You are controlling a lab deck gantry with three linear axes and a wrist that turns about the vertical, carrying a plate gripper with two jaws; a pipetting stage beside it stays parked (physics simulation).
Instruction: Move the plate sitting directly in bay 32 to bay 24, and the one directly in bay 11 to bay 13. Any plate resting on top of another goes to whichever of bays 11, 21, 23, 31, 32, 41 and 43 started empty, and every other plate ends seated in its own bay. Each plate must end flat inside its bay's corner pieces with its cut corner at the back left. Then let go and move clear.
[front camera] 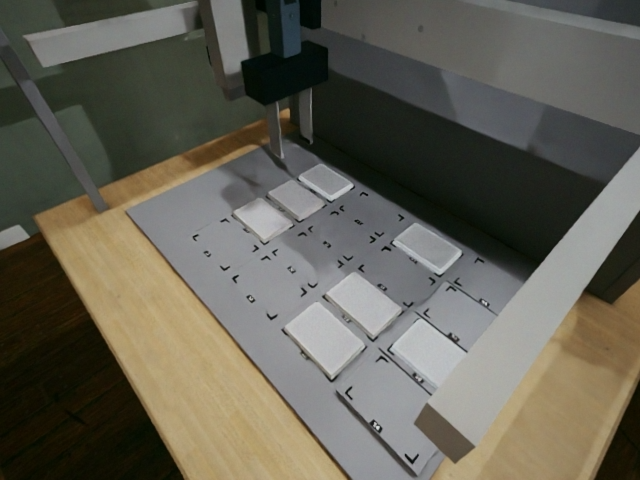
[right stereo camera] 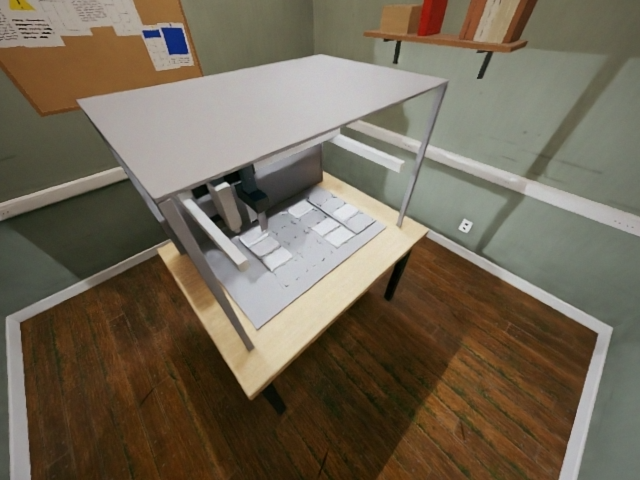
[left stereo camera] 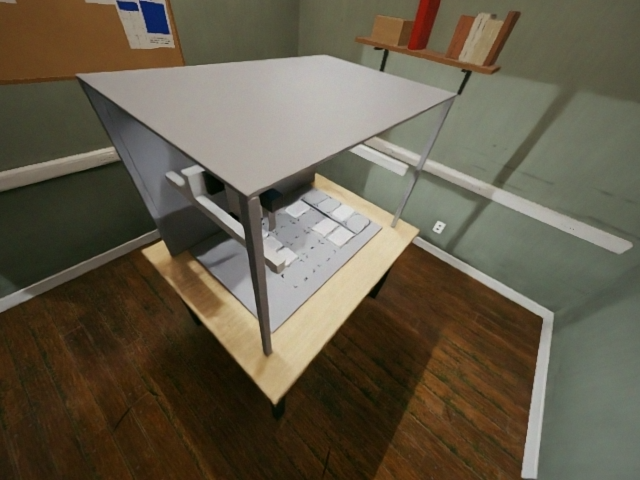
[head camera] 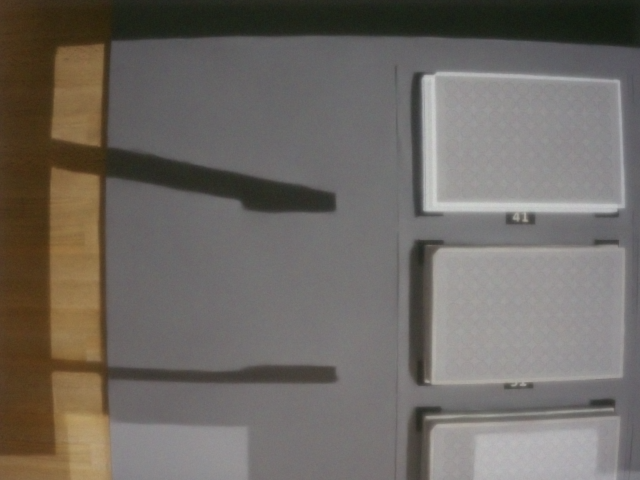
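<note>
My gripper is open and empty, high over the back left of the deck, beyond bay 41. In the head view its jaws cast two separate shadows. Pale plates lie in bay 41, bay 31 and bay 21; the last is cut off by the head view's lower edge. Other plates lie in bay 43, bay 23, bay 13 and bay 24, partly behind a rail. Bays 11 and 32 show bare corner marks. Cut corners are too small to tell.
A pale rail crosses the front camera's right foreground and hides part of column 4. The parked pipetting stage hangs left of the gripper. A dark wall stands behind the deck. A thin post stands at the left.
</note>
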